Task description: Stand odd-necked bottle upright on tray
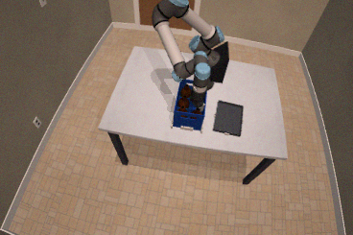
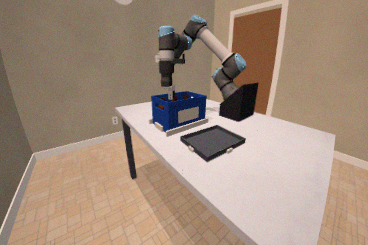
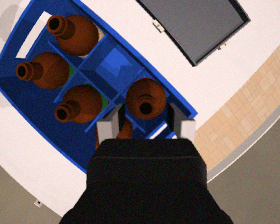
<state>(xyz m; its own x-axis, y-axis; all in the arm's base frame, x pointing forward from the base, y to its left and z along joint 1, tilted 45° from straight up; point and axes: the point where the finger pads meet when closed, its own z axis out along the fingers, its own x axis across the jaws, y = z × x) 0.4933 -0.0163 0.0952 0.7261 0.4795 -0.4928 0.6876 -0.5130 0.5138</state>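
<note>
Right now my hand is 110 mm above the bottle and 90 mm to the left of it. Also, from my hand: dark tray 230 mm to the left, 190 mm below, 70 mm behind; then blue crate 120 mm below, 90 mm behind, 50 mm to the right.
</note>
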